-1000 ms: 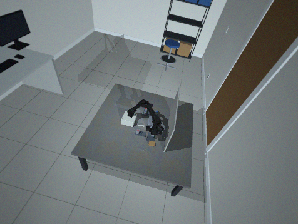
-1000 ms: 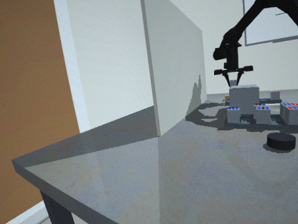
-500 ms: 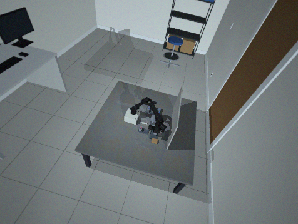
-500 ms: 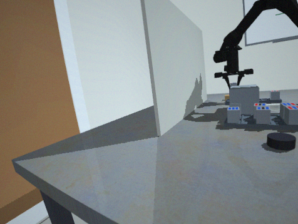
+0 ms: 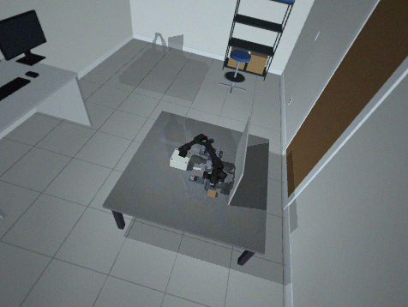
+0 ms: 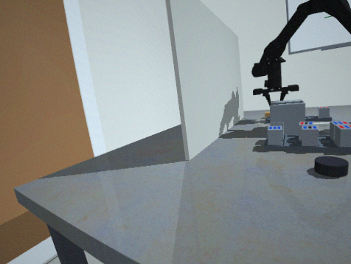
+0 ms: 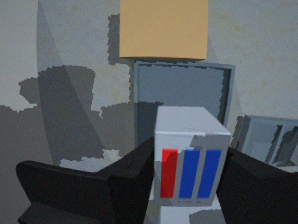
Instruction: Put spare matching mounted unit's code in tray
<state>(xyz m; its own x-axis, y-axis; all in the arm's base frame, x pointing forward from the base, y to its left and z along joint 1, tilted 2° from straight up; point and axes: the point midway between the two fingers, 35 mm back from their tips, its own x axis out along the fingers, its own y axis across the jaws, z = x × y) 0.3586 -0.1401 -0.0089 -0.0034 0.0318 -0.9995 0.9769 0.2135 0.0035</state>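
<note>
Now: gripper tip 50 mm above the blue-grey tray and 10 mm past it. Also, from my gripper tip: grey spare block 20 mm above; tan box 80 mm to the right, 40 mm below, 30 mm ahead; grey unit 200 mm to the left, 80 mm behind.
</note>
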